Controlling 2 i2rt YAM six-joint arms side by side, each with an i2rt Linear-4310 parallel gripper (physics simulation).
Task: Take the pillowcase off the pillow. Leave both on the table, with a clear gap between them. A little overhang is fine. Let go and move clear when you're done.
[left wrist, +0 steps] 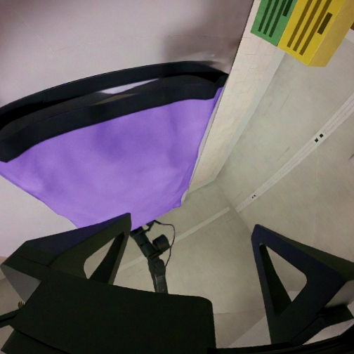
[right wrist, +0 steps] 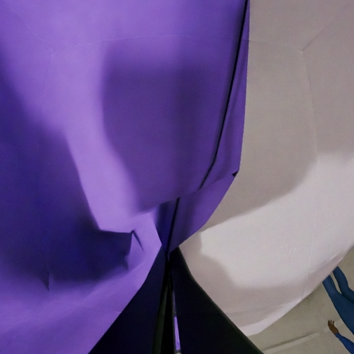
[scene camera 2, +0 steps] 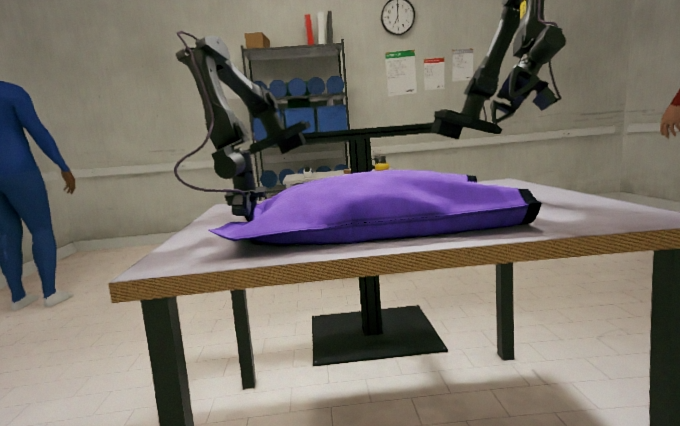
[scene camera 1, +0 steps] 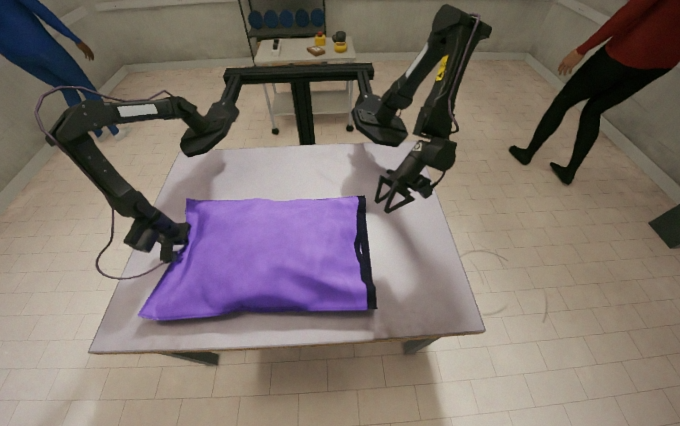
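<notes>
The purple pillowcase lies puffed up on the table, with its black hem at the right in both scene views. The hem gapes a little in the left wrist view, with a pale sliver inside. The pillow itself is hidden, or shows at most as that sliver. My right gripper is shut on a pinched fold of the pillowcase at its closed end, on the left in scene camera 1. My left gripper is open and empty, above the table beyond the hem's far corner.
The table carries the pillowcase, whose near left corner lies close to the front edge. The black arm mount stands behind the table. A white trolley and two people stand farther off.
</notes>
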